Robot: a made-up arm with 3 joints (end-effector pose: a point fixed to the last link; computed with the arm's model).
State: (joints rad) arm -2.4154 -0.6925 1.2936
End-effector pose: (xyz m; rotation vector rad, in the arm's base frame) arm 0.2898 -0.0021 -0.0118 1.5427 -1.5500 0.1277
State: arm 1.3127 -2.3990 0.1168
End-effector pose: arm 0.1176 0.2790 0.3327 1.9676 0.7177 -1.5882
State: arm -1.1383 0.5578 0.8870
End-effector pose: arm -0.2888 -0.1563 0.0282 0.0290 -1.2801 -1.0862
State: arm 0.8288 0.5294 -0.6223
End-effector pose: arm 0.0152 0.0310 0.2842 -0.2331 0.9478 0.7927
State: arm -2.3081 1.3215 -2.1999
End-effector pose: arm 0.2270 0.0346 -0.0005 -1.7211 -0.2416 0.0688
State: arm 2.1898 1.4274 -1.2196
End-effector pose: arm 0.1006 -0.0008 0.2396 -0.4234 -2.2014 -2.0575
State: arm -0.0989 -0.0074 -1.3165
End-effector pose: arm -0.1253 0.2210 0.2319 -0.0588 -0.0891 1.3157
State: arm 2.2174 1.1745 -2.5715
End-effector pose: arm 0.1894 0.0607 0.4919 -1.6552 -1.1449 -1.2706
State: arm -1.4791 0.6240 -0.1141
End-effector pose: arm -0.1561 -0.0618 0.1041 -0.5827 -1.3903 -0.3688
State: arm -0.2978 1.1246 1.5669
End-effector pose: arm -0.4659 -0.0890 0.3478 -0.6783 -1.0973 -1.5388
